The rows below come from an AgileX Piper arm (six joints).
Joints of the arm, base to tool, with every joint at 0 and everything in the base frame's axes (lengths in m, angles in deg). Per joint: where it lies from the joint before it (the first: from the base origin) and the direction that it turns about. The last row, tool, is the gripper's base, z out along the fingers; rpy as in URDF.
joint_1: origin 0 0 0.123 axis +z
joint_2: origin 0 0 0 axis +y
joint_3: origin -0.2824 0 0.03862 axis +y
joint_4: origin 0.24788 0 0.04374 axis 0.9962 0 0.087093
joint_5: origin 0 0 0 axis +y
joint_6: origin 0.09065 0 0.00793 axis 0.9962 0 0.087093
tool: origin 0 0 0 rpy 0 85 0
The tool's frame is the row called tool.
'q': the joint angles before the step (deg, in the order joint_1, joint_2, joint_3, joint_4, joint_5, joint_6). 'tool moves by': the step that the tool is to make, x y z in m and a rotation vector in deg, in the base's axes. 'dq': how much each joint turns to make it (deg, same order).
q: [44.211 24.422 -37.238 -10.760 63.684 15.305]
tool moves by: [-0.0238 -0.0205 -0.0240 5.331 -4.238 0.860]
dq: [0.010 -12.449 6.397 1.289 -0.778 -0.397]
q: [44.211 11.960 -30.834 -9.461 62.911 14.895]
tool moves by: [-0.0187 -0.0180 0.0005 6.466 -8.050 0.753]
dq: [0.000 -9.823 0.528 -0.002 -1.156 -1.073]
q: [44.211 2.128 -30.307 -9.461 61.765 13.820]
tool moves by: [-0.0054 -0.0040 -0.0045 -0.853 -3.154 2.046]
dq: [-0.035 -3.033 0.837 0.646 -0.002 -3.796]
